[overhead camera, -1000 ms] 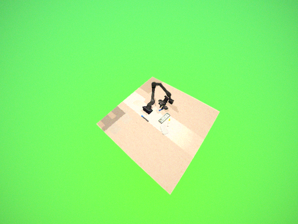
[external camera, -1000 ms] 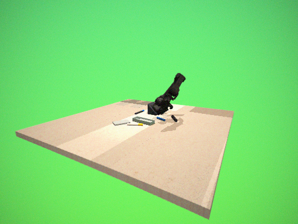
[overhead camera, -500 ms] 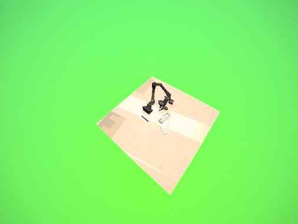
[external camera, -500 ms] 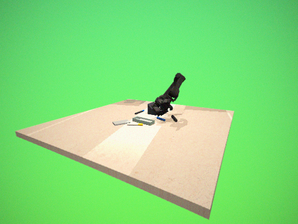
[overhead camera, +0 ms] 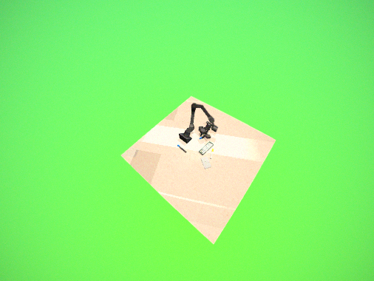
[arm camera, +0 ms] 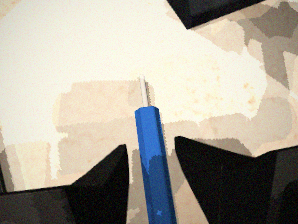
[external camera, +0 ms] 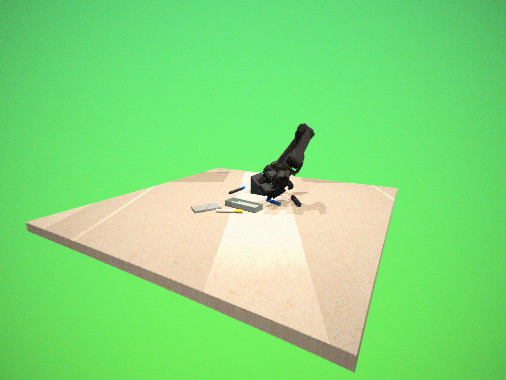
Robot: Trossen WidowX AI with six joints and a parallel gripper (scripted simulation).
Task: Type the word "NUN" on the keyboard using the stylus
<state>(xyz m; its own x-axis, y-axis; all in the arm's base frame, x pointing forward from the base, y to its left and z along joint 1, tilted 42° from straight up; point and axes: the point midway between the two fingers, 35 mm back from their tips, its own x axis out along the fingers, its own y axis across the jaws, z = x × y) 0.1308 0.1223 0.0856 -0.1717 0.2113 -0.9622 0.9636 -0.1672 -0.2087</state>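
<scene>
Right now my gripper tip is 10 mm to the left of the blue stylus and 10 mm above it. From my gripper tip the other things lie so: grey stylus tip: 10 mm behind, 40 mm to the right, 10 mm below; then dark cylinder: 60 mm behind, 110 mm to the left, 10 mm below; then white marker: 220 mm ahead, 70 mm to the right, 10 mm below.
</scene>
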